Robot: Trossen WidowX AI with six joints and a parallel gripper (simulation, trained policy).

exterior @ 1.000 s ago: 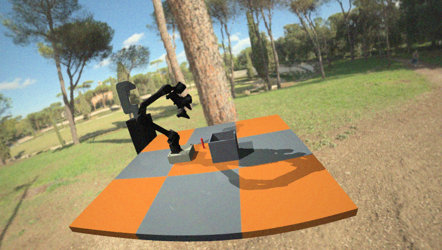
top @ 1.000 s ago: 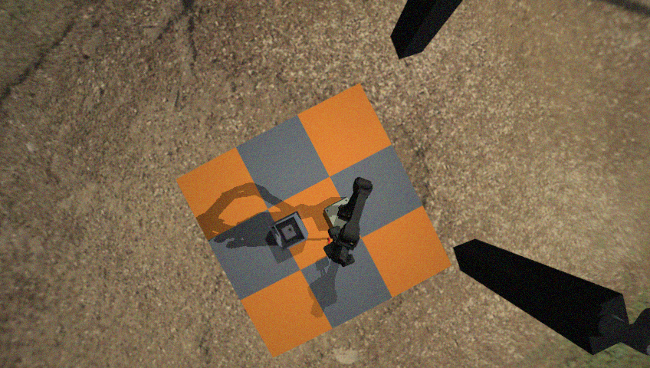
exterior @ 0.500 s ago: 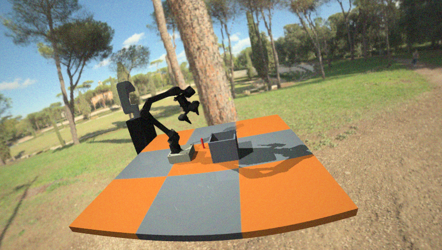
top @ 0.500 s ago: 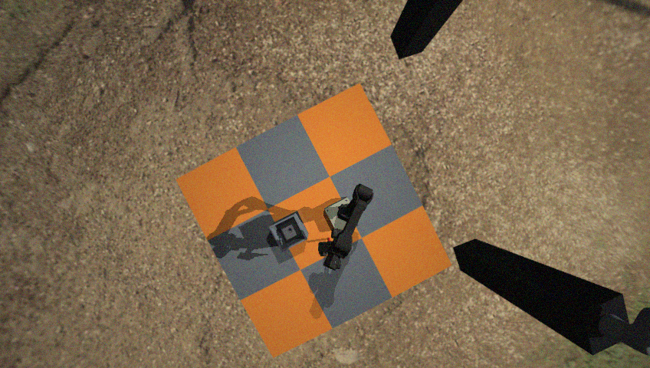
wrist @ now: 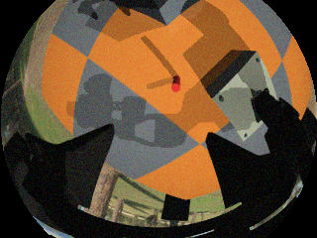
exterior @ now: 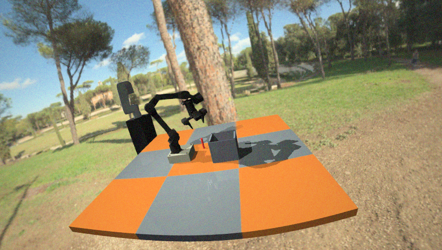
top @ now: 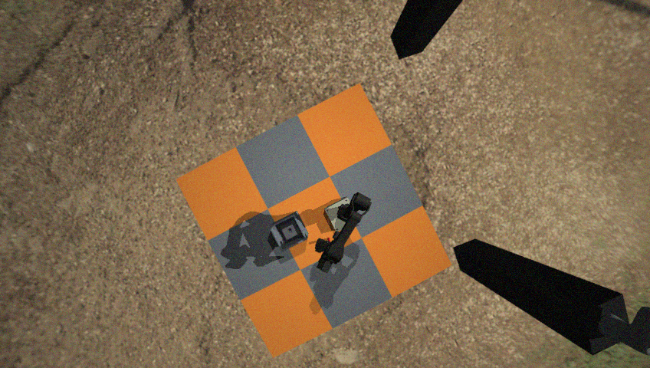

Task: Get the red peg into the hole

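Right now the red peg is 1 cm ahead of my gripper tip, 2 cm to the right of it and 13 cm below it. Also, from my gripper tip: plate: 20 cm ahead, 16 cm to the right, 13 cm below.
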